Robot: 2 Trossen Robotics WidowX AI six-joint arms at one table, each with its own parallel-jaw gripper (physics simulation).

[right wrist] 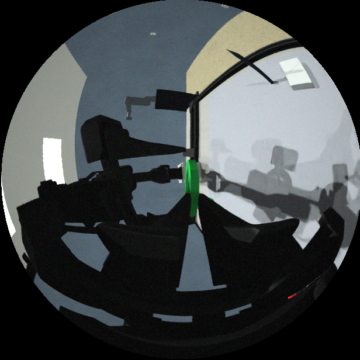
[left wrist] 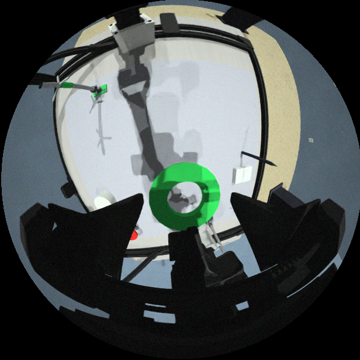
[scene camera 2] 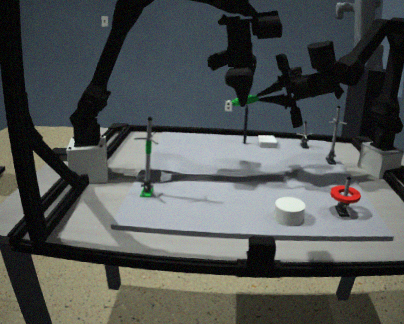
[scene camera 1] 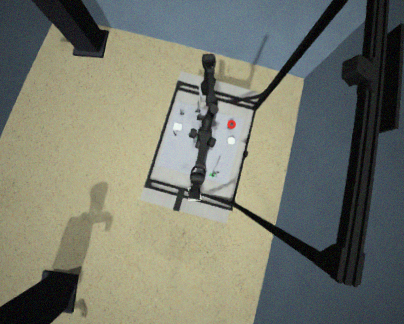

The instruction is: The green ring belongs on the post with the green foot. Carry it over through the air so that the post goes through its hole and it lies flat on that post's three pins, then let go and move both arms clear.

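Frame: origin at the left arm's base, x ahead, y left, z up, level; metres.
Seen in the pictures: left gripper, fingertip midpoint: (scene camera 2: 244,99); right gripper, fingertip midpoint: (scene camera 2: 257,97); left arm's base, origin of the base link: (scene camera 2: 86,142) (scene camera 1: 194,194); right arm's base, origin of the base link: (scene camera 2: 383,146) (scene camera 1: 205,91).
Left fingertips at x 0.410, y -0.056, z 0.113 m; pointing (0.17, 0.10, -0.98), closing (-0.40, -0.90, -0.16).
Observation:
Pixels of each thing's top centre, then the offset from my left fingertips to it. "spot": a spot on its surface instead.
- green ring, middle of its top: (scene camera 2: 245,95) 0.001 m ahead, 0.002 m right, 0.012 m up
- post with the green foot, surface spot: (scene camera 2: 149,167) spot: 0.254 m back, 0.107 m right, 0.127 m down
- white cylinder, middle of its top: (scene camera 2: 290,204) (scene camera 1: 231,140) 0.026 m ahead, 0.262 m right, 0.164 m down
- white box, middle of its top: (scene camera 2: 267,138) 0.160 m ahead, 0.193 m left, 0.179 m down
- dark pointed rod, middle of its top: (scene camera 2: 247,102) 0.087 m ahead, 0.213 m left, 0.059 m down
- tall pinned post, surface spot: (scene camera 2: 334,140) spot: 0.307 m ahead, 0.012 m left, 0.127 m down
- short post, surface spot: (scene camera 2: 305,138) spot: 0.273 m ahead, 0.132 m left, 0.161 m down
The green ring (scene camera 2: 251,99) (left wrist: 185,172) (right wrist: 194,187) hangs roughly level, high above the board, in my right gripper (scene camera 2: 258,98) (right wrist: 193,197), which is shut on its edge. My left gripper (scene camera 2: 243,104) (left wrist: 187,197) is open and points down at the ring. In the left wrist view the ring shows between its spread fingertips, with gaps on both sides. The post with the green foot (scene camera 2: 149,167) (left wrist: 80,87) stands upright at the left in scene camera 2, well away from the ring, and bears no ring. Its three pins stick out near its top.
A red ring (scene camera 1: 231,124) (scene camera 2: 345,201) sits on a short post. A white cylinder (scene camera 2: 290,212) (scene camera 1: 231,141) stands near the front. Behind are a white box (scene camera 2: 267,141) (left wrist: 242,174), a dark pointed rod (scene camera 2: 245,129), a tall pinned post (scene camera 2: 334,140) and a short post (scene camera 2: 305,138).

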